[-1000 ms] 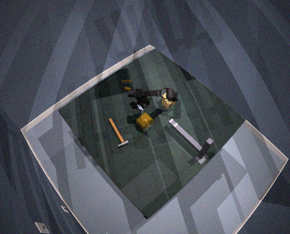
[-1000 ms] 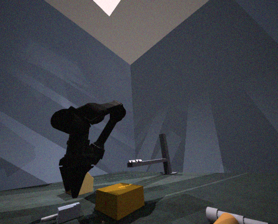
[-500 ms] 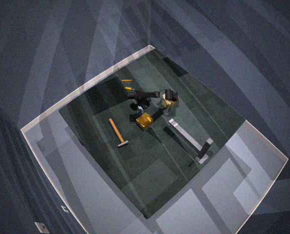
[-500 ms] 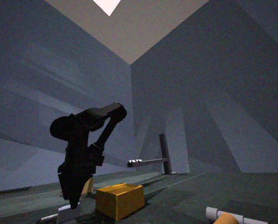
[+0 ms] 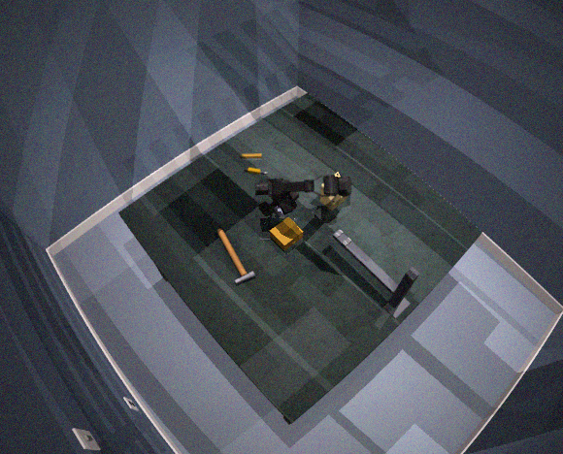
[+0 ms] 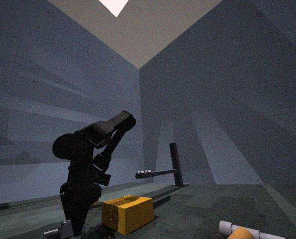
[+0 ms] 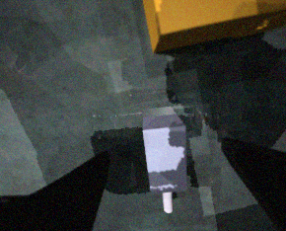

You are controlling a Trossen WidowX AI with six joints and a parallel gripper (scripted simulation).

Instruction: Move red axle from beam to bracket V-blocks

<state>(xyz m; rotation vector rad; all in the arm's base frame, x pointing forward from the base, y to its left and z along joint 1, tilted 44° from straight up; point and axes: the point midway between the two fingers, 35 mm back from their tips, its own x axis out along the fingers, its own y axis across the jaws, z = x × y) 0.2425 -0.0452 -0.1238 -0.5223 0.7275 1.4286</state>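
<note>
Now: gripper tip 120 mm to the right of the yellow beam, 70 mm short of it and 20 mm below it. From my gripper tip the other things lie so: small grey block 20 mm to the right.
</note>
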